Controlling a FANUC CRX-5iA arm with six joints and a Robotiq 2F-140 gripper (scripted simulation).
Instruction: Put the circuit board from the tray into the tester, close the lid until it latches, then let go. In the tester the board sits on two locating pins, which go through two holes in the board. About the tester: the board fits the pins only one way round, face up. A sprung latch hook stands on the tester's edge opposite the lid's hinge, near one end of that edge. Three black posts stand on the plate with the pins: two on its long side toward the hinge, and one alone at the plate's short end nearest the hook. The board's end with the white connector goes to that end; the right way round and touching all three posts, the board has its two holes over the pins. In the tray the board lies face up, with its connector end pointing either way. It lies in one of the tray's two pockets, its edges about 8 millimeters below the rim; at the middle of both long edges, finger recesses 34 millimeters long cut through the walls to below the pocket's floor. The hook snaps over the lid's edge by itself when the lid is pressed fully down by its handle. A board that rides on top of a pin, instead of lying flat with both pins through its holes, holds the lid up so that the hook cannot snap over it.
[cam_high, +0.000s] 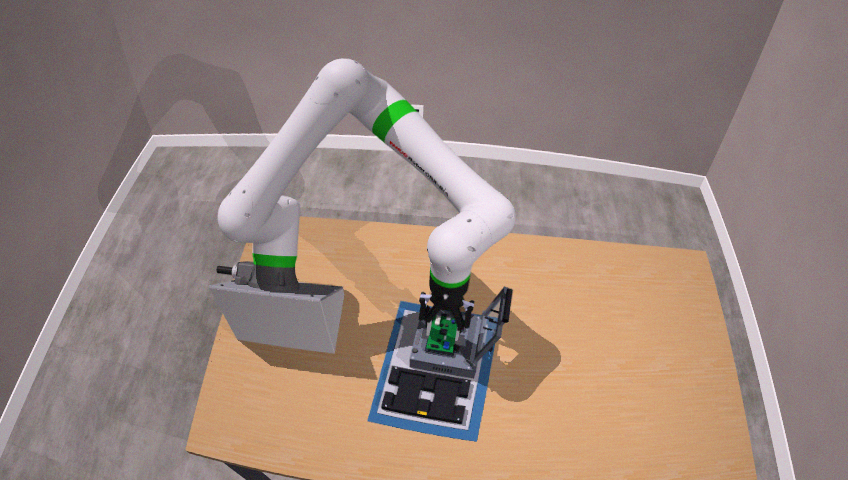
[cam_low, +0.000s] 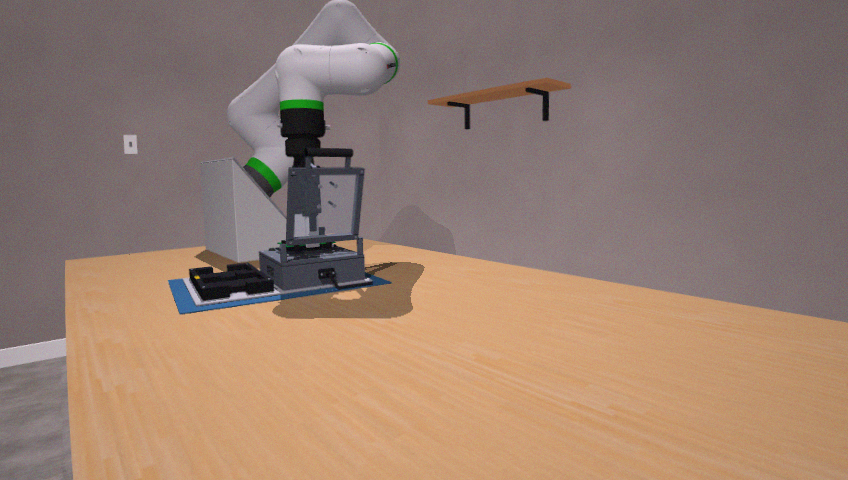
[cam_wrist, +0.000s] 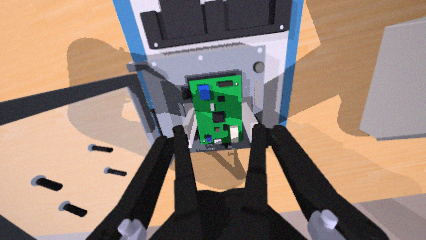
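My gripper is now 20 mm above the green circuit board. The rest, counted from my hand: tester lid (120 mm ahead, 10 mm to the right, 80 mm above).
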